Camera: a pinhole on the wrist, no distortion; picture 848 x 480 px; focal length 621.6 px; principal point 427.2 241.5 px. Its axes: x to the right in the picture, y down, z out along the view. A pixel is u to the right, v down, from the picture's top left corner.
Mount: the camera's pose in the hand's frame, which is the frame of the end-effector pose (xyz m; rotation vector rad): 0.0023 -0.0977 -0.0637 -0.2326 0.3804 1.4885
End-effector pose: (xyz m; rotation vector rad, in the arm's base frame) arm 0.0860 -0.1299 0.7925 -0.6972 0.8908 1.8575
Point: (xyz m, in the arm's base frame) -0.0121 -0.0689 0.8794
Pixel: 726 315
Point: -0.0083 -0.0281 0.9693
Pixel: 600 412
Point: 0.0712 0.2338 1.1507
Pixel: 283 403
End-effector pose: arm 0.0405 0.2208 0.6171 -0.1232 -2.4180 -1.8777
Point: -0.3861 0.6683 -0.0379
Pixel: outside the picture
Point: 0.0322 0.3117 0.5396
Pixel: 338 307
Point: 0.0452 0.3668 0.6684
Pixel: 667 313
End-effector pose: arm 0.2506 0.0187 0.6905 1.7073 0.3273 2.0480
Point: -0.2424 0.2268 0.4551
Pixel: behind the camera
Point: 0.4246 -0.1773 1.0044
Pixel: 747 108
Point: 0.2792 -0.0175 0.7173
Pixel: 800 322
